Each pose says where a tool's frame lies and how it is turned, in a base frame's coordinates. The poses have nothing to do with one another.
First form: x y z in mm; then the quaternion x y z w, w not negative.
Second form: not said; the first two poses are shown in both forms.
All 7 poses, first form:
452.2 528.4 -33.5 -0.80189 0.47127 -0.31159 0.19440
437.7 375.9 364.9 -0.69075 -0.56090 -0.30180 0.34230
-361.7 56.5 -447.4 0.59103 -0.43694 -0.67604 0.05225
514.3 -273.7 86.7 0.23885 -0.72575 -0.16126 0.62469
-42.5 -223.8 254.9 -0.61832 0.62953 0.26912 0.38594
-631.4 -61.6 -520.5 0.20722 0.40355 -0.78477 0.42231
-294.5 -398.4 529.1 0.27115 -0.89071 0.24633 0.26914
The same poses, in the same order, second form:
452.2 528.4 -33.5 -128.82 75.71 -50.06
437.7 375.9 364.9 -102.90 -83.55 -44.96
-361.7 56.5 -447.4 102.99 -76.14 -117.80
514.3 -273.7 86.7 31.41 -95.43 -21.20
-42.5 -223.8 254.9 -90.21 91.85 39.26
-631.4 -61.6 -520.5 29.73 57.89 -112.58
-294.5 -398.4 529.1 41.89 -137.59 38.05

